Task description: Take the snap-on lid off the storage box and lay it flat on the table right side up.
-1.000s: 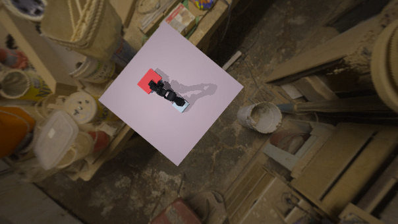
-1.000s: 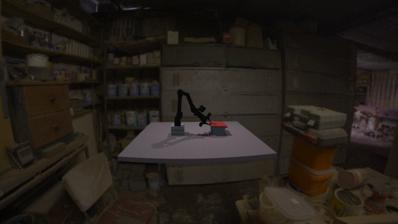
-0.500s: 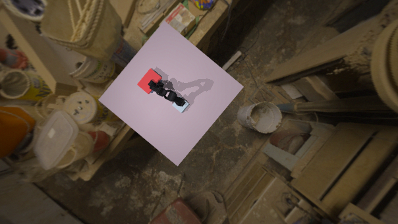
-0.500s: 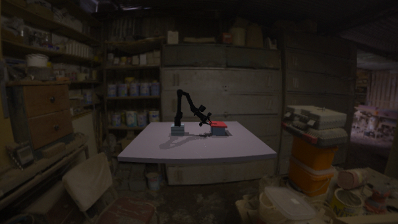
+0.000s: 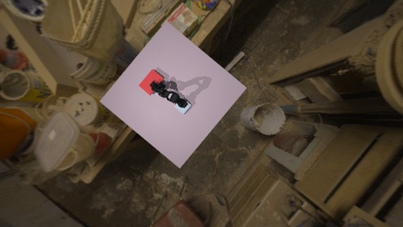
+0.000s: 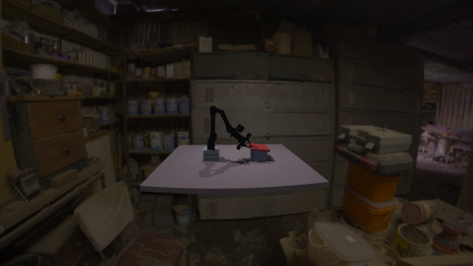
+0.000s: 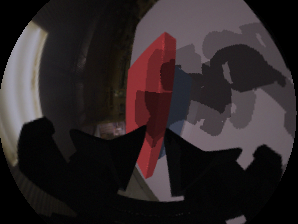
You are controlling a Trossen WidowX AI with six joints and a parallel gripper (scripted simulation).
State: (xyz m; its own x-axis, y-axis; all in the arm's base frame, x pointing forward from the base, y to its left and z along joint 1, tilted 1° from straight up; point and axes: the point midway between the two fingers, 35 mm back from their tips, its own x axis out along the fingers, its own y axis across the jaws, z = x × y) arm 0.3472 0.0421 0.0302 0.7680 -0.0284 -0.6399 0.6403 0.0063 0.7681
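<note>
The red lid lies 8 cm ahead of my gripper tip. From my gripper tip the other things lie so: blue storage box (8 cm ahead, 6 cm below).
</note>
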